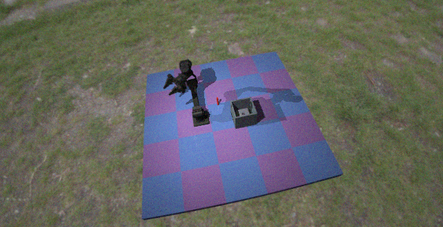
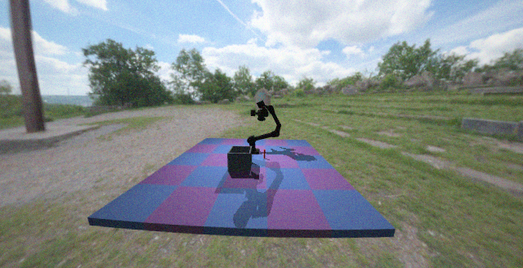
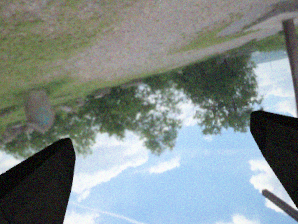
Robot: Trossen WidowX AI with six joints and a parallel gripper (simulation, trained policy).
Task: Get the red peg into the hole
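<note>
The red peg is 33 cm ahead of my gripper tip, 31 cm below it and 12 cm to the left of it. Round my gripper tip: pale plate (51 cm ahead, 30 cm below, 4 cm to the right).
</note>
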